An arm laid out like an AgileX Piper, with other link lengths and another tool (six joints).
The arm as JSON. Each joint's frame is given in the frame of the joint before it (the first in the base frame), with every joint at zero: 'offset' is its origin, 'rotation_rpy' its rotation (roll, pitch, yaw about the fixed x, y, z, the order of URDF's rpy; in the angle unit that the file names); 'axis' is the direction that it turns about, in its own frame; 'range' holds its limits. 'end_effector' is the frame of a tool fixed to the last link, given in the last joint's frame.
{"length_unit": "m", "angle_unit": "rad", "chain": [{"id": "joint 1", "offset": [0.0, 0.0, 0.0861], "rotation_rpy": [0.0, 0.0, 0.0], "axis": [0.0, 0.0, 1.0], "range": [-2.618, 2.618]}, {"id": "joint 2", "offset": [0.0, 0.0, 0.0], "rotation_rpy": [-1.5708, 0.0, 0.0], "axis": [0.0, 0.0, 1.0], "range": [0.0, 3.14]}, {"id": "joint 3", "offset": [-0.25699, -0.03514, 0.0], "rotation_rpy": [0.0, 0.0, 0.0], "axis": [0.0, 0.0, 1.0], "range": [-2.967, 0.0]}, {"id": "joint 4", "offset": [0.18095, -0.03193, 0.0], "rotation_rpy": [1.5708, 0.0, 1.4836], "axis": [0.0, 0.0, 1.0], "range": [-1.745, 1.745]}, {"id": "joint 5", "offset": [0.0, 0.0, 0.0], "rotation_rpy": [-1.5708, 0.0, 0.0], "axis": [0.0, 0.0, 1.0], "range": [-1.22, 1.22]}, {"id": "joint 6", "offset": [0.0, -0.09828, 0.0], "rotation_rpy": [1.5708, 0.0, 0.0], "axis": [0.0, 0.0, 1.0], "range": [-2.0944, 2.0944]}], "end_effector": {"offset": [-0.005, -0.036, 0.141], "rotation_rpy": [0.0, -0.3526, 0.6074]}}
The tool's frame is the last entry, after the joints.
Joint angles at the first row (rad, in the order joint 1, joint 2, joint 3, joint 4, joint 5, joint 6):
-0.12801 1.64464 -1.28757 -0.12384 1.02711 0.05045
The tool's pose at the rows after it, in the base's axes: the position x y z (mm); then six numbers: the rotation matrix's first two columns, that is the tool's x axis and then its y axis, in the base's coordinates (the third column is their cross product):
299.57, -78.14, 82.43, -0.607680, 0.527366, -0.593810, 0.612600, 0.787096, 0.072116
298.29, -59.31, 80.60, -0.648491, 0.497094, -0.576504, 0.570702, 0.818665, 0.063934
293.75, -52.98, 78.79, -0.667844, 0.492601, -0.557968, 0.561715, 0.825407, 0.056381
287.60, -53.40, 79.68, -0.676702, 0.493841, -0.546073, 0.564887, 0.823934, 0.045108
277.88, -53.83, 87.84, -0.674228, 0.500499, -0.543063, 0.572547, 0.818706, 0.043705
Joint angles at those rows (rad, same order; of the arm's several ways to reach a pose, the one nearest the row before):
-0.05937 1.64464 -1.28755 -0.11967 1.02816 0.05274
-0.00001 1.64466 -1.28760 -0.11337 1.05102 0.05384
0.01716 1.64466 -1.28759 -0.10549 1.07419 0.05385
0.01719 1.63661 -1.28758 -0.10549 1.10087 0.05387
0.01717 1.59983 -1.28759 -0.10442 1.14211 0.05866

